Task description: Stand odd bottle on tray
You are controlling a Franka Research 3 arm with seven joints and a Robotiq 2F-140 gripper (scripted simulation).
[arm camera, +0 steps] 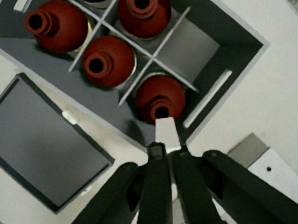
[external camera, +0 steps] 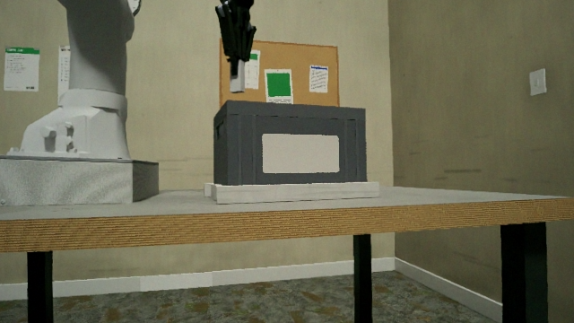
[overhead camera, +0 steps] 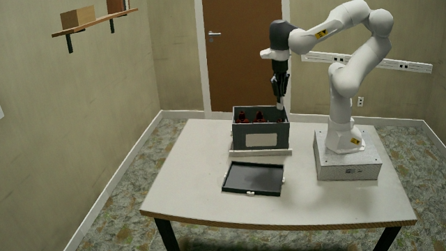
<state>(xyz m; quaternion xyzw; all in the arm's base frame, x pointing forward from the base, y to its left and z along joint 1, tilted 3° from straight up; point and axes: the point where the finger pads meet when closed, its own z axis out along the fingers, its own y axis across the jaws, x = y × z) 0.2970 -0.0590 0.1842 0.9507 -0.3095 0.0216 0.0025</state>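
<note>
My gripper is now 10 cm short of the dark grey crate, 3 cm to the left of it and 17 cm above it. From my hand the other things lie so: dark tray: 9 cm ahead, 26 cm to the left, 24 cm below.
</note>
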